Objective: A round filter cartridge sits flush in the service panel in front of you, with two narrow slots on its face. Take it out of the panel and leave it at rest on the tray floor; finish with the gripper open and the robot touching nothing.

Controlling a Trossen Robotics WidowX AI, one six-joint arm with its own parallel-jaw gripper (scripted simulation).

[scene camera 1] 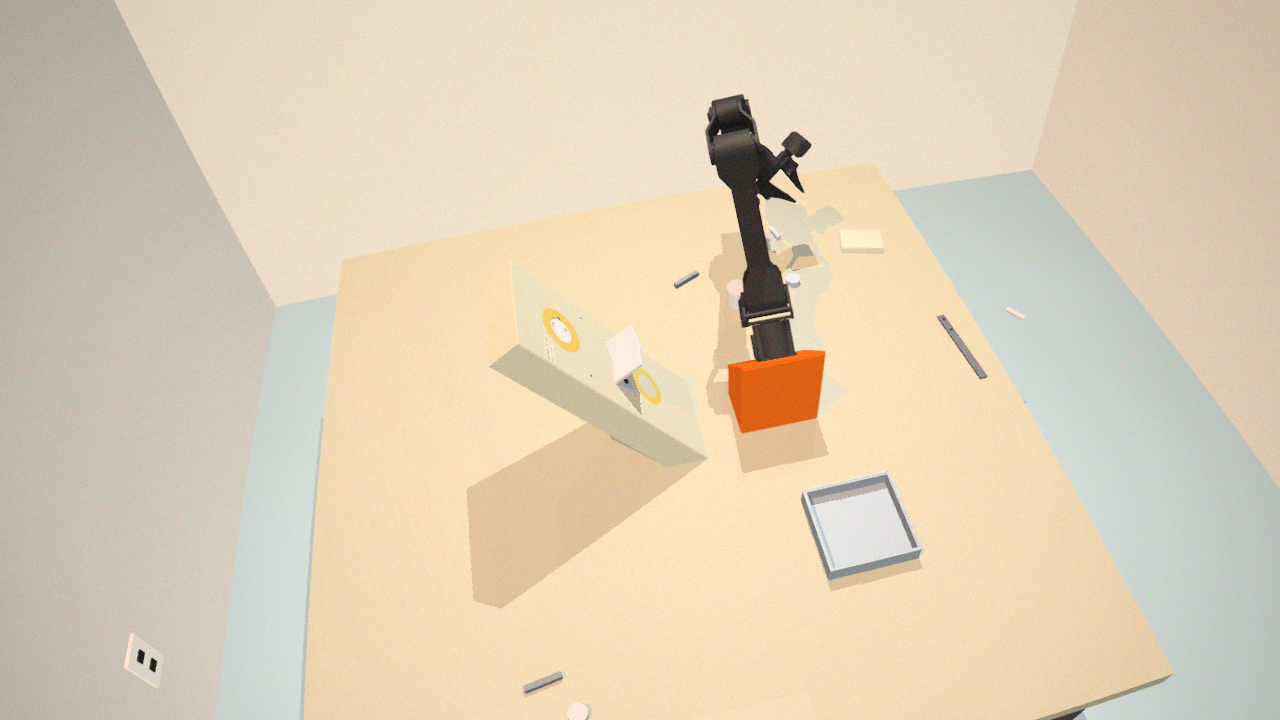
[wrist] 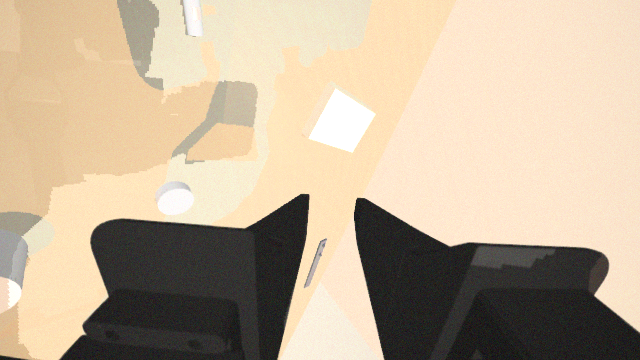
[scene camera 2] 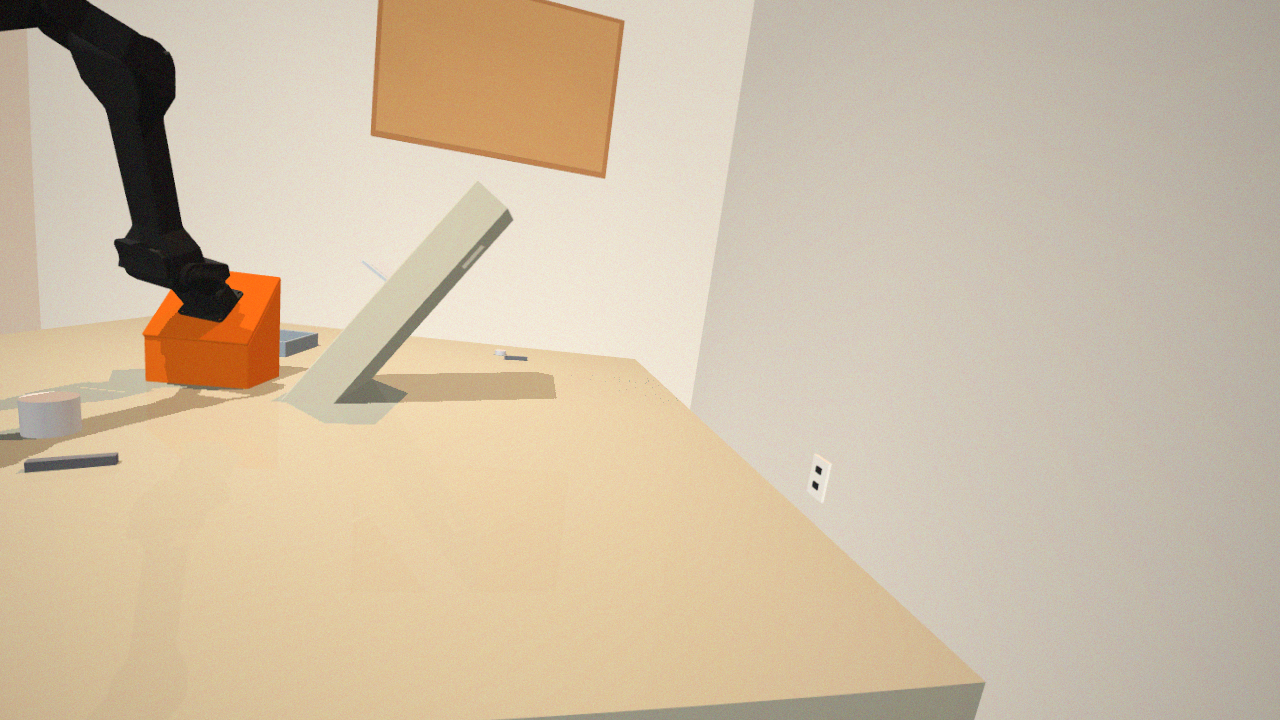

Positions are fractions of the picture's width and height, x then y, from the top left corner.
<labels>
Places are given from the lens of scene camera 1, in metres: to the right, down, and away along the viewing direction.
service panel (scene camera 1: 0.52,0.59): 0.03, 0.10, 1.32
grey tray (scene camera 1: 0.67,0.73): 0.36, 0.27, 1.27
flat block (scene camera 1: 0.67,0.34): 0.48, -0.26, 1.70
The marked spots on the flat block and the grey tray are 0.69 m apart.
</labels>
